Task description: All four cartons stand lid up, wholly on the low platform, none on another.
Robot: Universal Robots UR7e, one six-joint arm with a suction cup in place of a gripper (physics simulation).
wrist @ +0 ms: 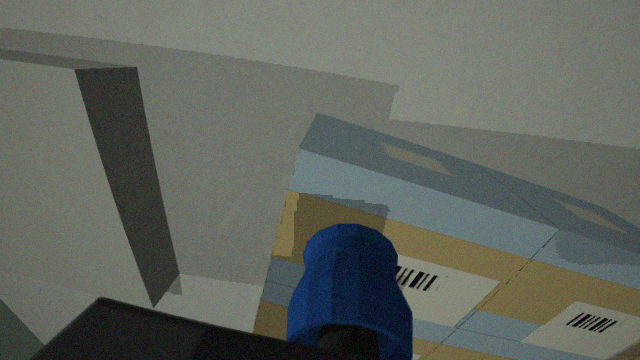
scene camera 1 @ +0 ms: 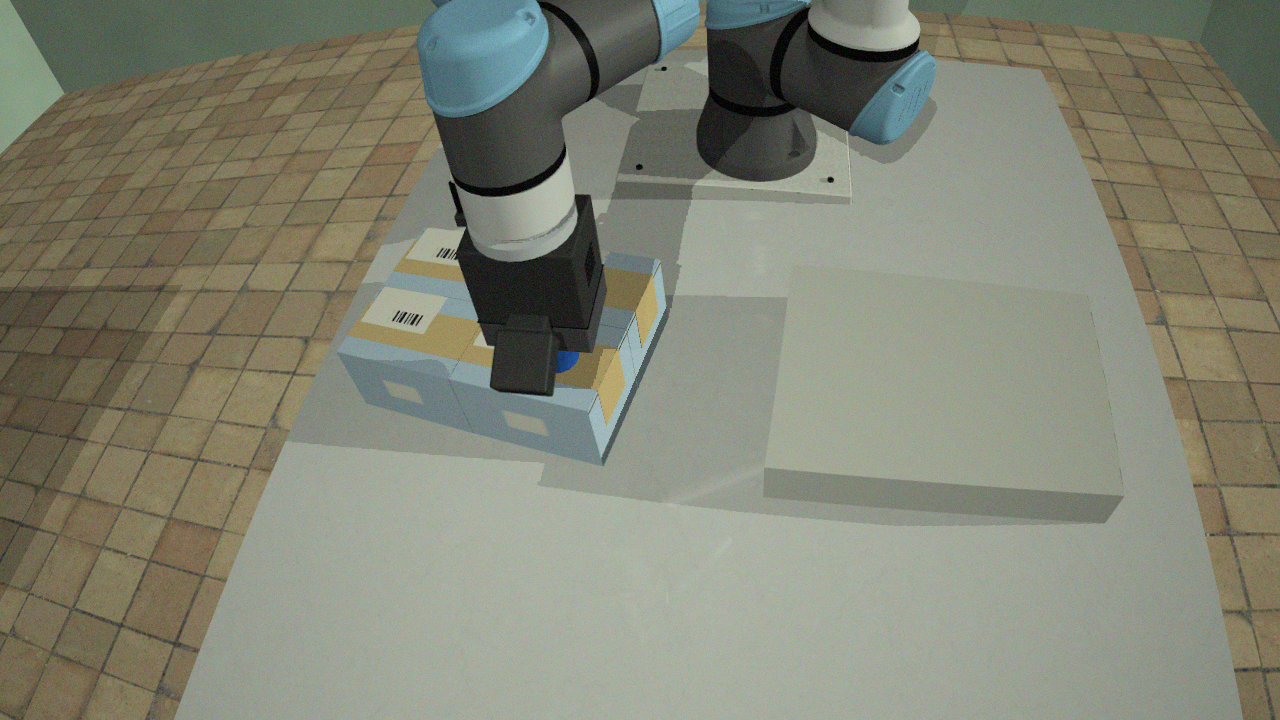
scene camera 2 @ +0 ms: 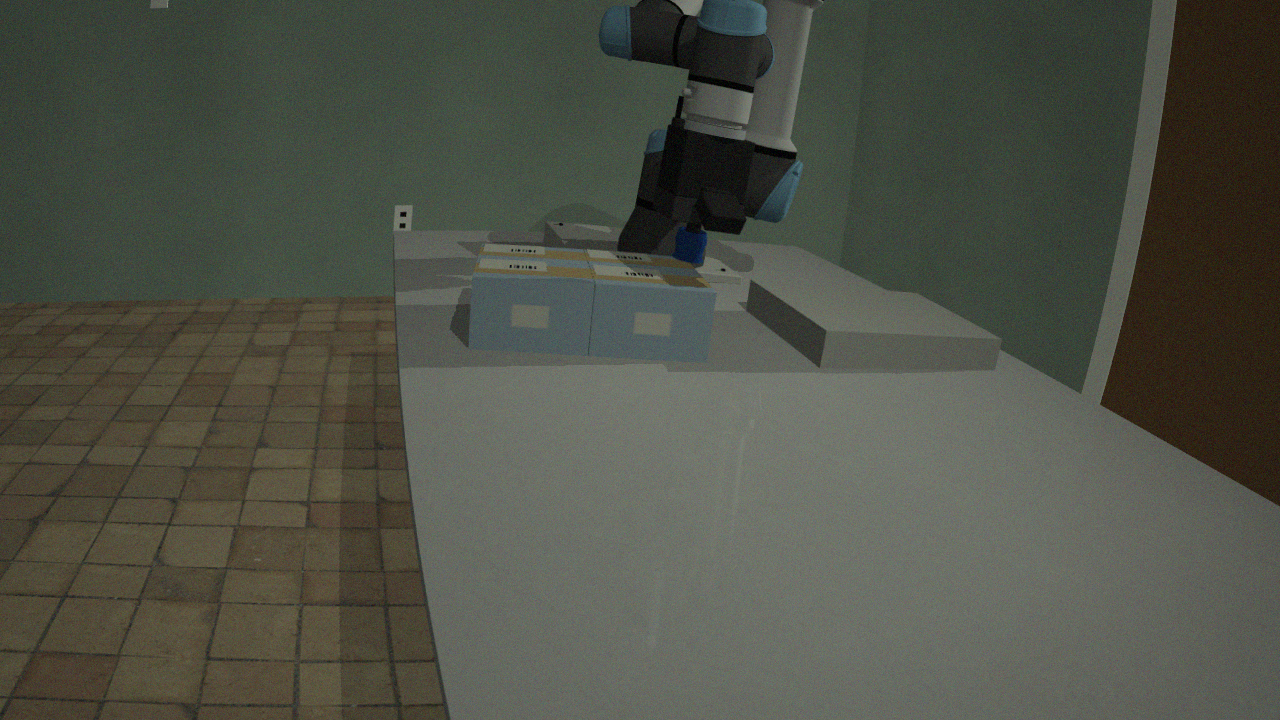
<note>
My suction cup [scene camera 2: 689, 248] carries nothing.
My suction cup also shows in the wrist view [wrist: 349, 278].
</note>
